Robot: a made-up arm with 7 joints.
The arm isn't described. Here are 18 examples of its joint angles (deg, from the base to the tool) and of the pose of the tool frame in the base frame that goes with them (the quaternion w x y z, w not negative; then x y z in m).
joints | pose
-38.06 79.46 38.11 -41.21 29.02 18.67 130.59 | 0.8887 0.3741 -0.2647 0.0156 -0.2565 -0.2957 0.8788
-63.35 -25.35 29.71 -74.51 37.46 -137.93 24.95 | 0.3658 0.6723 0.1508 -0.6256 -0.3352 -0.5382 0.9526
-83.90 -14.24 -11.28 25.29 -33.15 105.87 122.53 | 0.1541 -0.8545 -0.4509 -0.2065 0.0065 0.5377 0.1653
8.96 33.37 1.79 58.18 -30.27 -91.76 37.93 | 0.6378 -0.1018 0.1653 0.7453 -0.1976 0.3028 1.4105
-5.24 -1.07 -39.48 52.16 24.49 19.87 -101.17 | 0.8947 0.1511 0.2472 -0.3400 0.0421 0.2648 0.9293
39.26 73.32 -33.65 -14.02 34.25 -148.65 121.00 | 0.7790 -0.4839 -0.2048 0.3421 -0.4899 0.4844 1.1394
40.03 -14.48 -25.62 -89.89 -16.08 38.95 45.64 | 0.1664 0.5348 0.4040 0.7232 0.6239 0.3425 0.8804
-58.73 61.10 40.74 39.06 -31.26 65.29 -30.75 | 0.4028 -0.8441 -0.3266 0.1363 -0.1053 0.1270 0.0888
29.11 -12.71 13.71 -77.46 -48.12 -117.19 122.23 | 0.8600 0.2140 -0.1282 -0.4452 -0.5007 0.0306 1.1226
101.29 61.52 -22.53 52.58 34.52 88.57 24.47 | 0.1341 0.0543 0.9749 -0.1690 0.2331 0.3299 -0.0636
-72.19 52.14 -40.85 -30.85 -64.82 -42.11 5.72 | 0.0842 -0.6122 -0.4729 0.6281 -0.3369 -0.4192 0.4580
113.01 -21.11 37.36 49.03 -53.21 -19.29 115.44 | 0.1442 -0.8621 0.3425 0.3445 -0.2433 0.6189 0.2753
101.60 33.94 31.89 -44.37 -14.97 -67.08 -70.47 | 0.7231 -0.0346 0.5397 -0.4297 0.4078 0.4491 0.8314
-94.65 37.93 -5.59 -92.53 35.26 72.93 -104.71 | 0.2383 0.4999 -0.7234 0.4123 -0.0443 0.1613 0.4559
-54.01 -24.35 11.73 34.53 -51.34 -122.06 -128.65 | 0.2405 -0.6708 0.6583 0.2426 -0.0141 0.4716 0.7393
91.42 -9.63 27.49 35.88 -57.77 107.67 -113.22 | 0.3451 -0.1006 -0.8713 -0.3340 0.1371 0.3763 0.5274
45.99 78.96 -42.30 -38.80 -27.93 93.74 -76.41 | 0.0576 -0.6408 -0.6142 -0.4569 0.3490 0.1238 0.6083
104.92 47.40 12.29 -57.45 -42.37 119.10 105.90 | 0.5791 0.4148 -0.4339 0.5517 0.1167 -0.4542 0.8853
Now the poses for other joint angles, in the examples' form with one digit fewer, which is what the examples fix.
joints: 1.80 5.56 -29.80 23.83 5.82 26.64 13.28
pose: 0.717 -0.692 0.048 -0.067 0.031 0.761 0.368
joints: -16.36 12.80 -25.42 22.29 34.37 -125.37 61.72
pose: 0.441 0.016 0.082 0.894 0.023 0.083 1.473
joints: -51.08 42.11 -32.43 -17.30 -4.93 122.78 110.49
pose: 0.020 0.622 -0.198 0.757 0.687 0.045 0.850
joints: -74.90 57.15 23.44 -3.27 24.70 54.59 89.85
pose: 0.603 0.722 0.095 0.325 0.443 -0.399 0.642
